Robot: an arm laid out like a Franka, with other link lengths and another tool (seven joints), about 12 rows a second.
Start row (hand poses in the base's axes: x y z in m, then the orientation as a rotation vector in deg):
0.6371, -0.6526, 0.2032, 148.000, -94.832, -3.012
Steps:
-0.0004, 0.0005, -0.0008, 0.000, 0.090, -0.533
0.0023, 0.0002, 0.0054, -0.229, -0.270, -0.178
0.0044, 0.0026, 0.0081, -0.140, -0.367, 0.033
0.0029, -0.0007, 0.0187, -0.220, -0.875, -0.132
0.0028, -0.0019, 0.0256, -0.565, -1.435, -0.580
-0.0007, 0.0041, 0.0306, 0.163, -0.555, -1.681
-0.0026, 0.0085, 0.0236, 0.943, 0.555, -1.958
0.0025, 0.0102, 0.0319, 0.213, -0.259, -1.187
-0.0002, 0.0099, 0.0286, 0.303, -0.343, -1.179
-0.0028, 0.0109, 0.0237, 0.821, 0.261, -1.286
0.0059, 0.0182, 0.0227, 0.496, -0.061, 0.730
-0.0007, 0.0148, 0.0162, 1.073, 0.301, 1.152
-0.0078, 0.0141, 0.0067, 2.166, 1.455, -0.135
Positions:
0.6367, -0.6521, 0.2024, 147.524, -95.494, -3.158
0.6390, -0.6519, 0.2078, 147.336, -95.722, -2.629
0.6434, -0.6493, 0.2159, 147.428, -95.745, -2.039
0.6463, -0.6500, 0.2346, 147.549, -96.117, -0.738
0.6491, -0.6519, 0.2602, 147.275, -97.096, 1.556
0.6484, -0.6478, 0.2908, 146.170, -99.503, 2.055
0.6458, -0.6393, 0.3144, 144.841, -102.221, 0.446
0.6483, -0.6291, 0.3463, 144.032, -103.907, 0.541
0.6481, -0.6192, 0.3749, 143.308, -105.650, 0.661
0.6453, -0.6083, 0.3986, 142.524, -107.541, -0.458
0.6512, -0.5901, 0.4213, 143.555, -106.882, -0.835
0.6505, -0.5753, 0.4375, 145.169, -105.811, -2.205
0.6427, -0.5612, 0.4442, -144.829, 105.789, 6.041

